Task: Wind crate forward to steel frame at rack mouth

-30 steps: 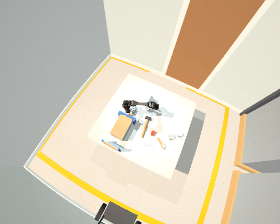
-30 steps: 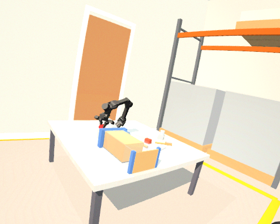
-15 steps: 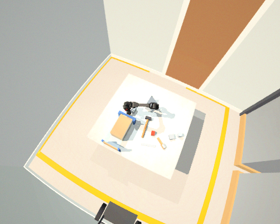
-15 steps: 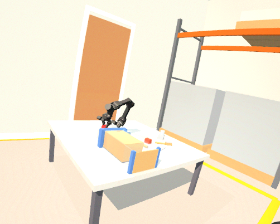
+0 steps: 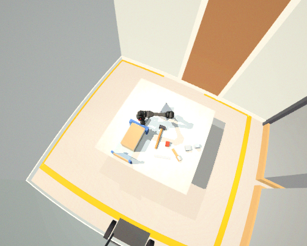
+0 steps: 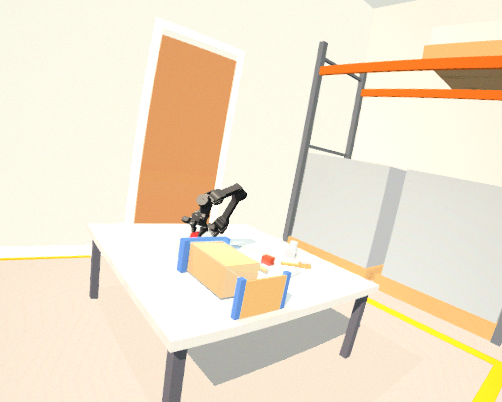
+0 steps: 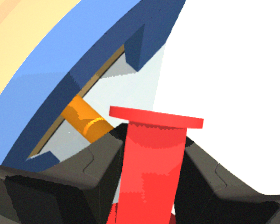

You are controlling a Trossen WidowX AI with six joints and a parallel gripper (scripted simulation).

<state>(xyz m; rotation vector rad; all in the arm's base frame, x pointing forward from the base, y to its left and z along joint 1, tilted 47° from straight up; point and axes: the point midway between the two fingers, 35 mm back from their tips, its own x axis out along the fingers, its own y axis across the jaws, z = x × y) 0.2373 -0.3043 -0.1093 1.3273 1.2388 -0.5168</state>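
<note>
Now: the winch handle 40 mm behind my gripper tip, 30 mm below it and 20 mm to the left of it. The rest, counted from my gripper tip: winch 120 mm behind, 100 mm below, 30 mm to the left; red grip 10 mm to the left, 10 mm behind; cubby 300 mm ahead, 50 mm below, 10 mm to the left.
</note>
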